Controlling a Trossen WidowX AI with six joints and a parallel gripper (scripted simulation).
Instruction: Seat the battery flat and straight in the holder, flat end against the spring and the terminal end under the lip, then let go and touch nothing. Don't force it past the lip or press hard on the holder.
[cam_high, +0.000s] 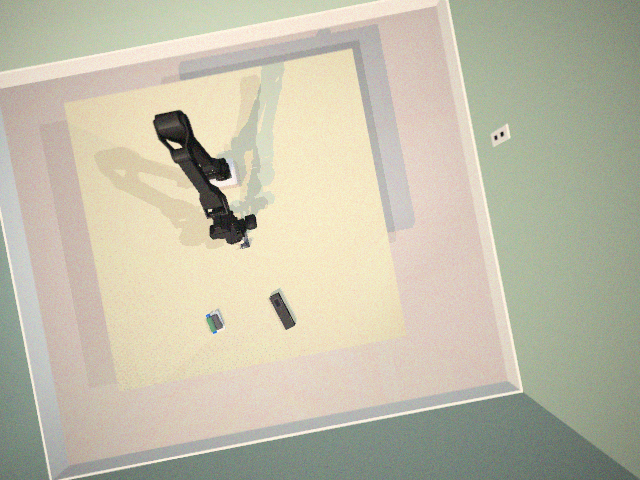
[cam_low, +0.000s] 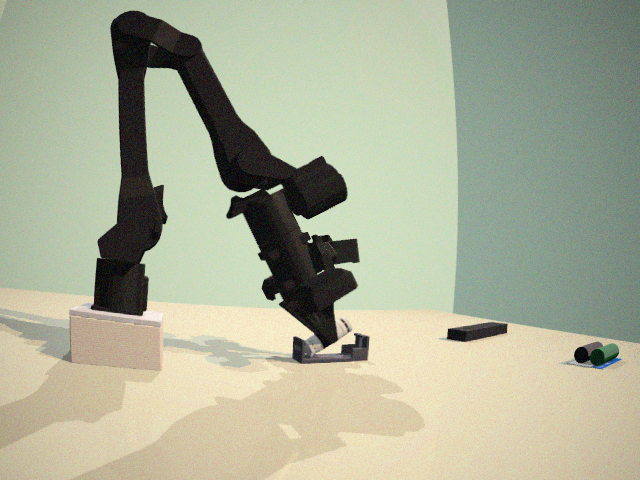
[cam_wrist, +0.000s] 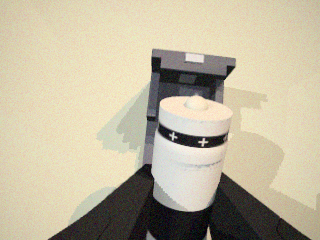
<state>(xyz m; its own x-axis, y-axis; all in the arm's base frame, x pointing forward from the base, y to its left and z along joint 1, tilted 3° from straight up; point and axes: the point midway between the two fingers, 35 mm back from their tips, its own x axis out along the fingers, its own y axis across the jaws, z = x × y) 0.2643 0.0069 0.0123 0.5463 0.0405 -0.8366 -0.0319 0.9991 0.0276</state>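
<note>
My gripper tip is now 1 cm below the battery. Also, from my gripper tip: black flat bar: 36 cm ahead, 10 cm to the left, 1 cm below.
</note>
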